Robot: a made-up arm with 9 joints. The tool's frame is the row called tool.
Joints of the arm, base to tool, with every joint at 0 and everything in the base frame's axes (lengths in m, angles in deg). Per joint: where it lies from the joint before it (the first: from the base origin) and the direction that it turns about. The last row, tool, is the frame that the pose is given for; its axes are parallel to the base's.
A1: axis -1 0 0 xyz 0.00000 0.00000 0.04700
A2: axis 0 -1 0 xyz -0.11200 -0.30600 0.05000
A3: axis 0 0 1 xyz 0.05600 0.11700 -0.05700
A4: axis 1 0 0 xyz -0.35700 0.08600 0.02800
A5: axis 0 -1 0 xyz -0.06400 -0.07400 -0.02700
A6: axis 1 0 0 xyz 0.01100 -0.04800 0.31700
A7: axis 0 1 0 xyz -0.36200 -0.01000 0.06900
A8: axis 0 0 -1 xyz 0.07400 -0.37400 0.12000
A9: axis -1 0 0 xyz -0.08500 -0.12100 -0.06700
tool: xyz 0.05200 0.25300 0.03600
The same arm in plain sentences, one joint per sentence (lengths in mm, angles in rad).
The arm has nine revolute joints in a row. What follows holds with every joint at zero, and every direction is one of the base frame's.
The first joint lies 47 mm along +z from the base frame's origin and rotates about -x.
The second joint lies 112 mm along -x and 306 mm along -y and 50 mm along +z from the first joint and rotates about -y.
The third joint lies 56 mm along +x and 117 mm along +y and 57 mm along -z from the second joint and rotates about +z.
The fourth joint lies 357 mm along -x and 86 mm along +y and 28 mm along +z from the third joint and rotates about +x.
The fifth joint lies 64 mm along -x and 74 mm along -y and 27 mm along -z from the fourth joint and rotates about -y.
The sixth joint lies 11 mm along +x and 48 mm along -y and 317 mm along +z from the fifth joint and rotates about +x.
The seventh joint lies 362 mm along -x and 10 mm along -y and 69 mm along +z from the sixth joint and rotates about +y.
The eighth joint lies 74 mm along +x and 374 mm along -y and 120 mm along +z from the seventh joint and rotates about -z.
The ninth joint lies 85 mm along -x and 121 mm along -y and 67 mm along -z from the eighth joint and rotates about -x.
The tool frame, which is the frame that the pose is given for, lies 52 mm along +x and 253 mm along +y and 36 mm along +z from the ninth joint; its axes are parallel to the base frame's.

